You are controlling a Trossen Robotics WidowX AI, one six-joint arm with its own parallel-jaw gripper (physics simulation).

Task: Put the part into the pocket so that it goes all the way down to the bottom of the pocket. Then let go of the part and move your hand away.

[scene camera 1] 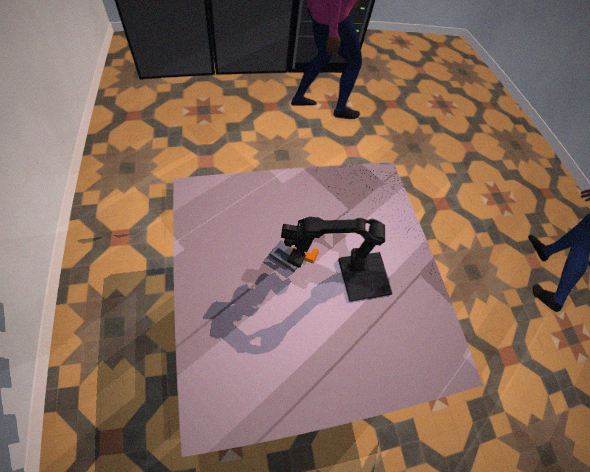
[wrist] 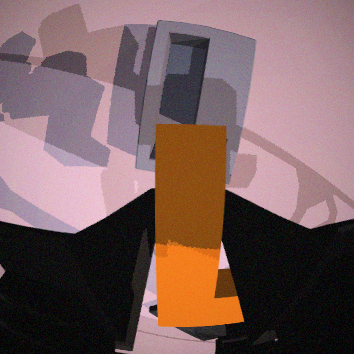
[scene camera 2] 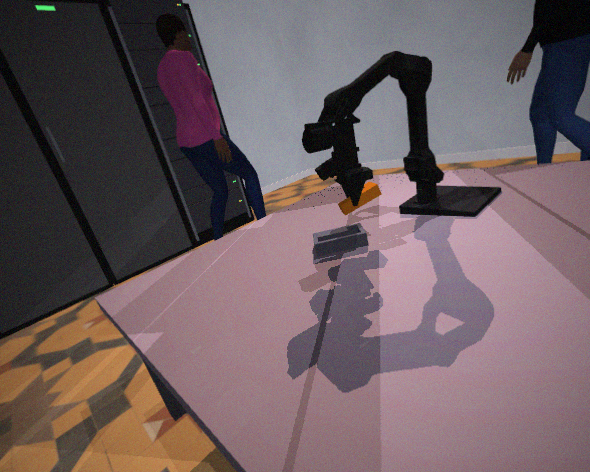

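Note:
An orange L-shaped part is held between the fingers of my gripper, which is shut on it. In scene camera 2 the part is tilted, its left end lower, and hangs above the table, apart from the block. A grey block stands on the table, with a long narrow pocket open in its top. In the wrist view the part covers the near end of the block and part of the pocket. The fingers hide some of the part in scene camera 2.
The black arm base stands on the pink table top, to the right of the block. The arm's shadow falls across the table. Two people and dark cabinets are beyond the table.

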